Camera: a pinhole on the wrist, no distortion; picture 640 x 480 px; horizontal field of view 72.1 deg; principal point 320.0 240.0 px. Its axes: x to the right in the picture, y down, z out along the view. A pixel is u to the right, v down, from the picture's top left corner.
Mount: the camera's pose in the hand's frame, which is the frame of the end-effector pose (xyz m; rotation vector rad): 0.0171 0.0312 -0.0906 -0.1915 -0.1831 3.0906
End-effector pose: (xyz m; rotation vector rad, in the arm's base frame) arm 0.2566 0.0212 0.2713 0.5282 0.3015 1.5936
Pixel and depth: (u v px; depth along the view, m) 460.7 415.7 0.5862
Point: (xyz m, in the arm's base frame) 0.7072 -0.2521 0.4779
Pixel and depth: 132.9 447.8 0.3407
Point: 0.5270 0.1210 0.4105
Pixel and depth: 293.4 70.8 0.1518
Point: 0.2286 0.0151 0.3653
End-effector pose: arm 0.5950 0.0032 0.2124 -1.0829 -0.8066 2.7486
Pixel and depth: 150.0 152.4 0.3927
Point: 0.2990 -0.1581 0.3082
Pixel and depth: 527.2 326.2 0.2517
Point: 0.6003 -0.0567 0.3989
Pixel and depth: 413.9 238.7 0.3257
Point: 0.5186 -0.1174 0.4061
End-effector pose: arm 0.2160 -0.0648 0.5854 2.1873 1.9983 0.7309
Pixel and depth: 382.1 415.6 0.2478
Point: 0.1837 -0.0672 0.4141
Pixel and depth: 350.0 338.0 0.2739
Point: 0.2281 -0.0504 0.4024
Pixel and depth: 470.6 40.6 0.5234
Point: 0.5797 -0.1970 0.2237
